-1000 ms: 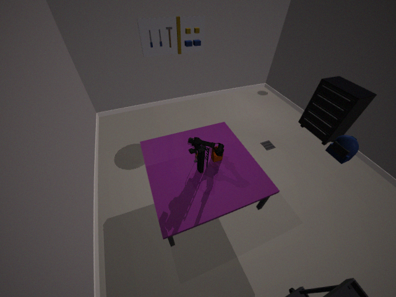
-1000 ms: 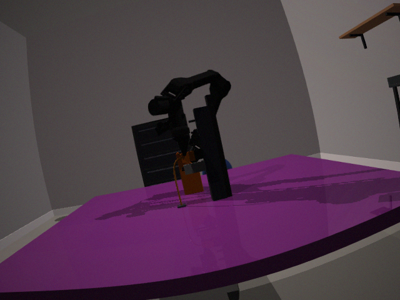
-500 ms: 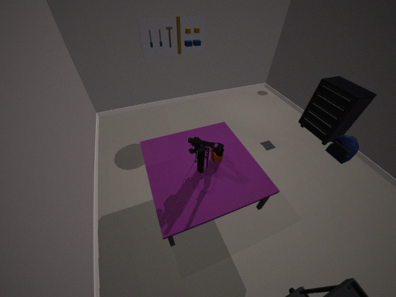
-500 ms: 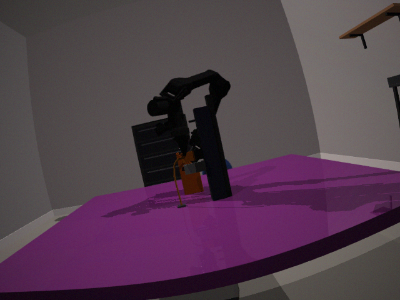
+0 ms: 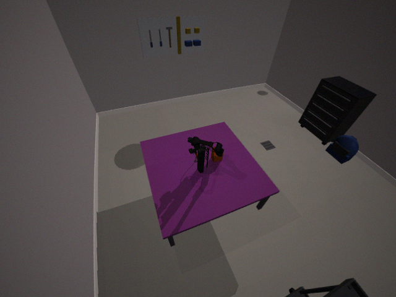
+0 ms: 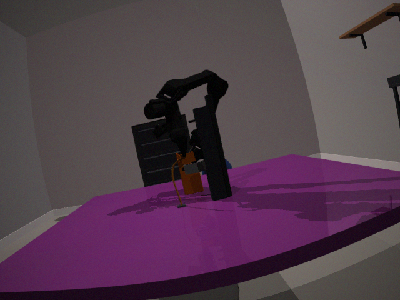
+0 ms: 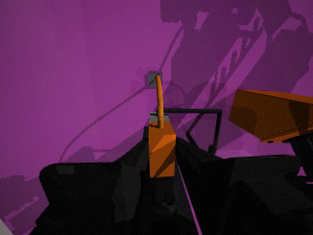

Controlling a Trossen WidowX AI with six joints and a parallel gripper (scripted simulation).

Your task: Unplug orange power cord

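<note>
My gripper tip is 30 mm to the right of the orange plug.
</note>
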